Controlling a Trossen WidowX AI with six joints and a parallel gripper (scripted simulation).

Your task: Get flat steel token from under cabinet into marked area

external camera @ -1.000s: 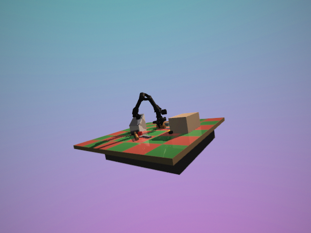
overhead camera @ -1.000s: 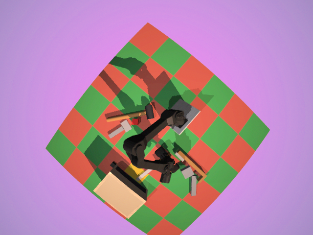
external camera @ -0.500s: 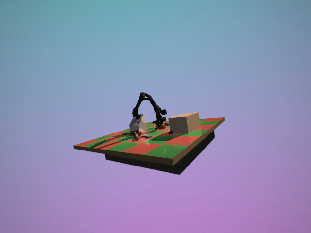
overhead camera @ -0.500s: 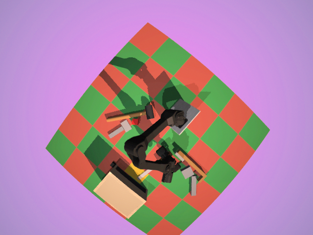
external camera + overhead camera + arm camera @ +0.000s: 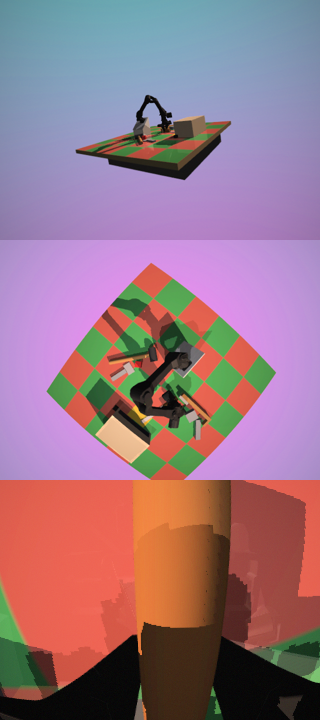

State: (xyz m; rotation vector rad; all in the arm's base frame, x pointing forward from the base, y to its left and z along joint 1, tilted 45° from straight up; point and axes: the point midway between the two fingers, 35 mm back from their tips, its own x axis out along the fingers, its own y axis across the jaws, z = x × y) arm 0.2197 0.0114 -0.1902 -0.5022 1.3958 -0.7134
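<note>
My gripper tip is now 50 mm to the right of the pale bar and 50 mm past it. From my gripper tip the other things lie so: grey block 170 mm to the left, 10 mm behind, 10 mm above; grey bar 290 mm to the left, 30 mm ahead; red cube 340 mm to the right, 20 mm behind, 10 mm above.
</note>
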